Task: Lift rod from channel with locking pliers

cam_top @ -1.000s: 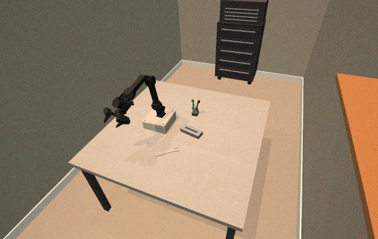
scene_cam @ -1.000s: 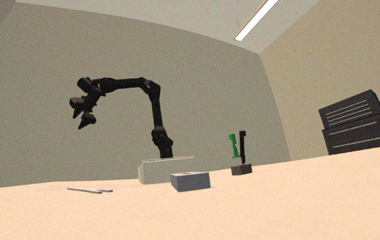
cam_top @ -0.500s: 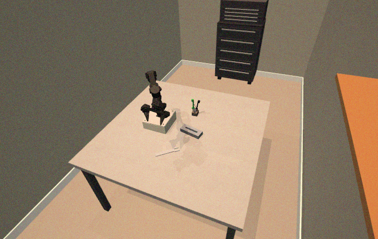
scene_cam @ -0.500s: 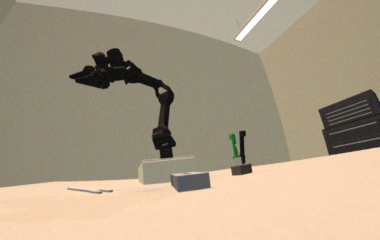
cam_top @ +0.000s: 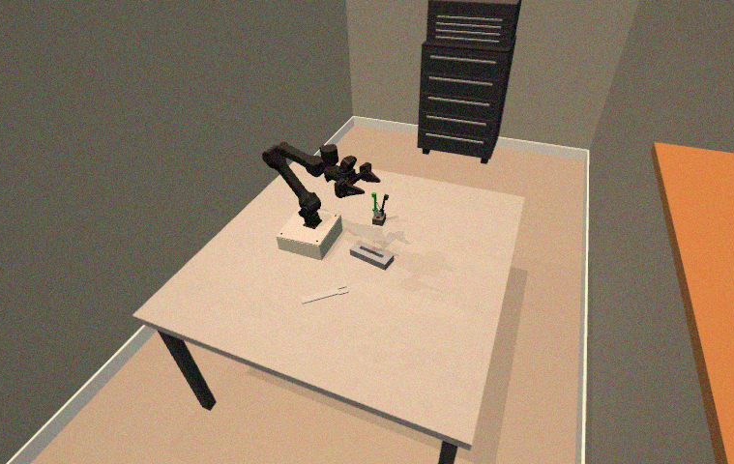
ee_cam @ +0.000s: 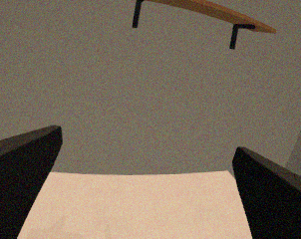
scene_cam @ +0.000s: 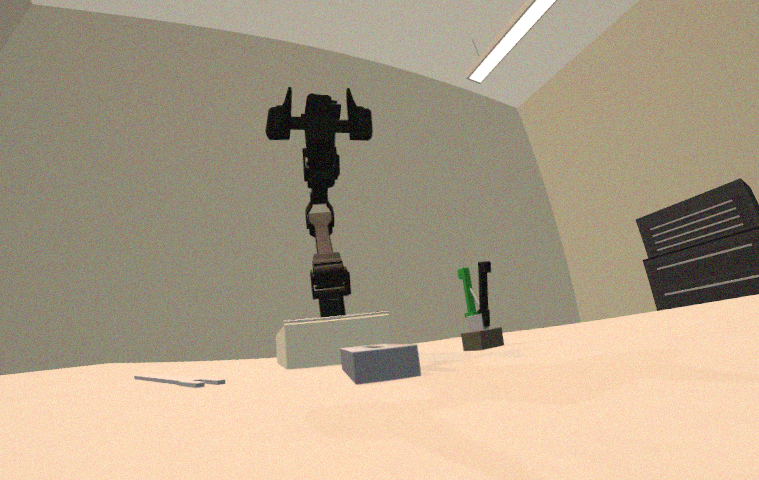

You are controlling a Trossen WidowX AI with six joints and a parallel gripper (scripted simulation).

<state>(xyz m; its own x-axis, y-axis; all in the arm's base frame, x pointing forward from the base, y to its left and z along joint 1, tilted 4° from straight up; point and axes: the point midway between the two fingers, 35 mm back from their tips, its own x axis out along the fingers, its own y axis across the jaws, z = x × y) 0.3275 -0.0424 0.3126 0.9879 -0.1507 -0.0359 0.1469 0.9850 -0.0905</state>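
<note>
Right now my gripper tip is 320 mm above the grey release lever, 300 mm to the right of it and 140 mm past it. From my gripper tip the other things lie so: orange rod (410 mm below, 60 mm to the left, 50 mm behind); black handle (320 mm below, 300 mm to the left, 110 mm behind); grey channel block (400 mm below, 60 mm to the left, 50 mm behind).
</note>
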